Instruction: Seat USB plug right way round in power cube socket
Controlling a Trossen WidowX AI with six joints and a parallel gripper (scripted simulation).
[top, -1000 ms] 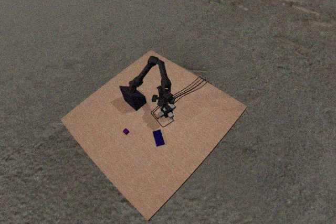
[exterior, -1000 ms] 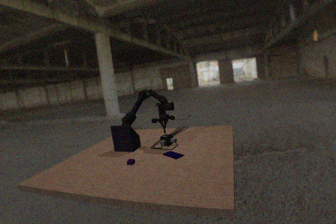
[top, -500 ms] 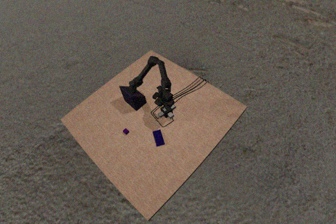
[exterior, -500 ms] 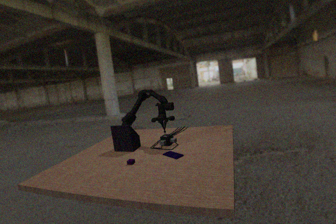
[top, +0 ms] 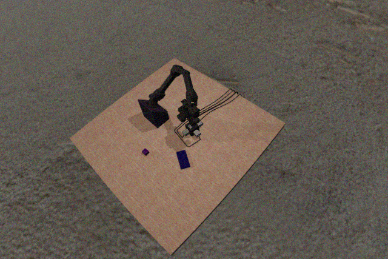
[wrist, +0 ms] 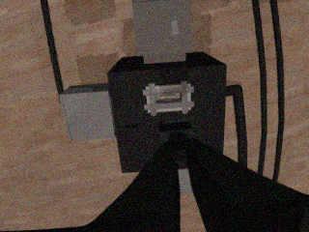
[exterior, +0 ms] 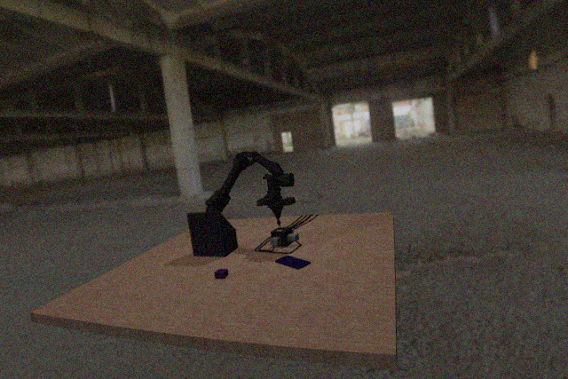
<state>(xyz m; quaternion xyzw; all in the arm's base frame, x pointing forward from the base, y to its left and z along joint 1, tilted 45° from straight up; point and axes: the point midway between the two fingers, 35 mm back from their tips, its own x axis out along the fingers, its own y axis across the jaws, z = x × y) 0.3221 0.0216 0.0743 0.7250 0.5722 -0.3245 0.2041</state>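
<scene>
My gripper tip is now 70 mm above the USB socket. The rest, counted from my gripper tip: flat blue slab 100 mm ahead, 230 mm to the right, 130 mm below; then small purple block 170 mm behind, 350 mm to the right, 120 mm below.
</scene>
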